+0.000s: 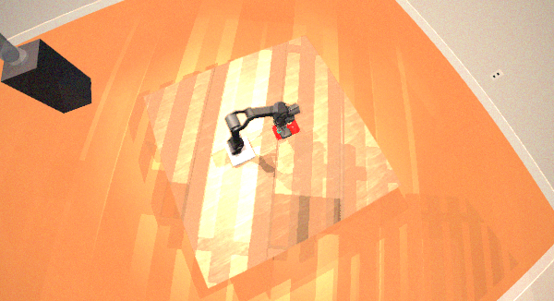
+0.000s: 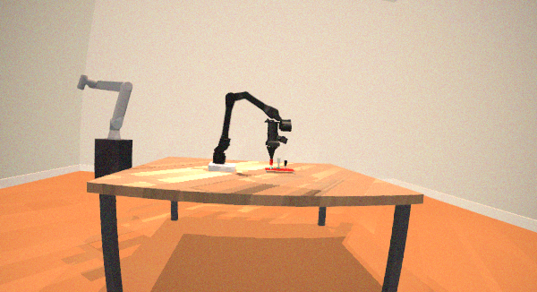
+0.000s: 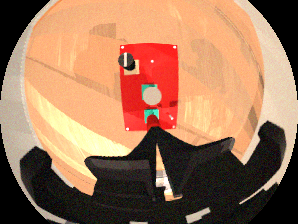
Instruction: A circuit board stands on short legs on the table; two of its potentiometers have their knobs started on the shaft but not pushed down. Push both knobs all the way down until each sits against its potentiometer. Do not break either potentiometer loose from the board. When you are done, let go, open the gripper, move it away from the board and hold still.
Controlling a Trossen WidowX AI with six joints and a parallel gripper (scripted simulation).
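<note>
Right now my gripper tip is 2 cm above the red knob. The rest, counted from my gripper tip: black knob: 8 cm ahead, 3 cm to the left, 2 cm below.
</note>
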